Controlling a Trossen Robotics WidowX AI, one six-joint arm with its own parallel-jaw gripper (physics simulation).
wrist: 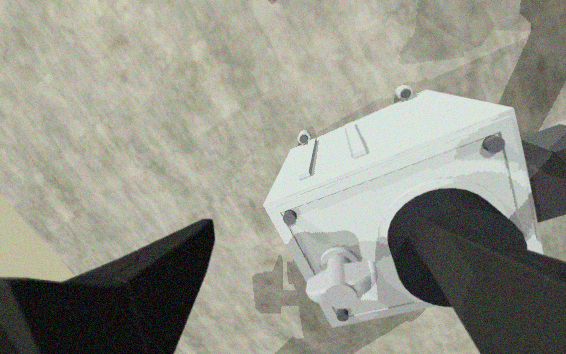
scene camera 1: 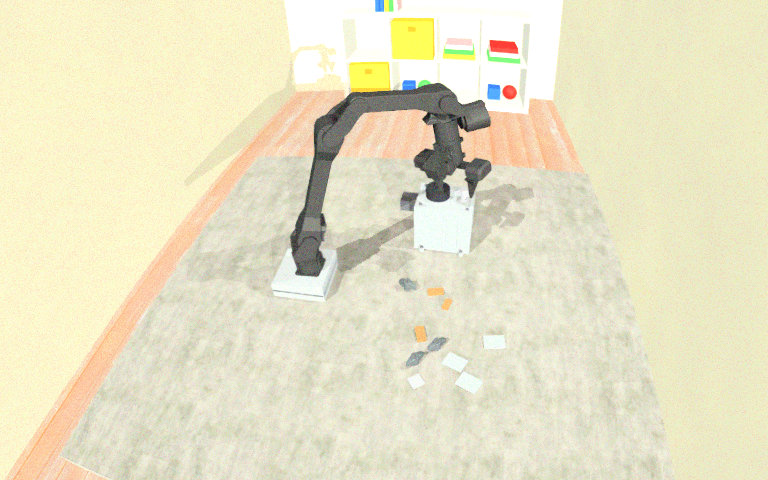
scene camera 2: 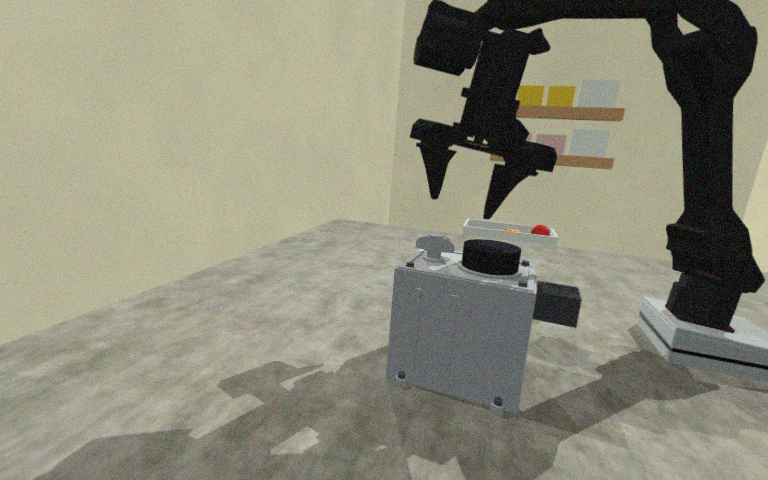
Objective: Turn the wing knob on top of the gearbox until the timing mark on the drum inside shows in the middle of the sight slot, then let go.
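Places are measured from the arm's base along level axes (x ahead, y left, z up), in centimetres.
Pixels of known places: gripper, fingertip midpoint: (wrist: pixel 314 228) (scene camera 1: pixel 456 193) (scene camera 2: pixel 458 208); arm's base, origin of the base link: (scene camera 1: pixel 310 267) (scene camera 2: pixel 697 318).
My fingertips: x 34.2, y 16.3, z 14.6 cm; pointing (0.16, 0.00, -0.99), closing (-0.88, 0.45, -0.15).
For each thing: its top centre in the pictures, then the offset to it from my fingertips. "pt": a spot on its surface instead. Level surfaces: height alone.
- pale gearbox, middle of its top: (wrist: pixel 466 271) (scene camera 2: pixel 493 239) (scene camera 1: pixel 437 185) dx -5.3, dy +6.5, dz -2.3 cm
- wide black round cap, surface spot: (wrist: pixel 465 205) (scene camera 1: pixel 431 194) pt dx -6.4, dy +3.6, dz -3.4 cm
- dark block, surface spot: (scene camera 2: pixel 557 305) pt dx -12.8, dy +8.9, dz -7.9 cm
- mat, its level: dz -19.4 cm
The pale gearbox (scene camera 1: pixel 443 229) (scene camera 2: pixel 461 339) (wrist: pixel 425 120) stands upright on the mat. Its light wing knob (scene camera 1: pixel 461 194) (scene camera 2: pixel 434 246) (wrist: pixel 340 285) stands on the top near one corner, beside a wide black round cap (scene camera 1: pixel 437 192) (scene camera 2: pixel 491 257) (wrist: pixel 465 205). My gripper (scene camera 1: pixel 455 188) (scene camera 2: pixel 460 208) (wrist: pixel 314 228) is open and empty, above the gearbox top and apart from the knob. In the wrist view one finger overlaps the cap and the other lies left of the gearbox. I cannot make out the sight slot, and no timing mark or drum can be seen.
A dark block (scene camera 1: pixel 408 201) (scene camera 2: pixel 557 305) juts from the gearbox side. Orange dominoes (scene camera 1: pixel 435 291), grey winged pieces (scene camera 1: pixel 415 358) and white tiles (scene camera 1: pixel 468 382) lie on the mat (scene camera 1: pixel 254 396). A white tray (scene camera 2: pixel 470 229) holds a red ball (scene camera 2: pixel 540 230). The arm base (scene camera 1: pixel 300 285) (scene camera 2: pixel 707 350) stands apart.
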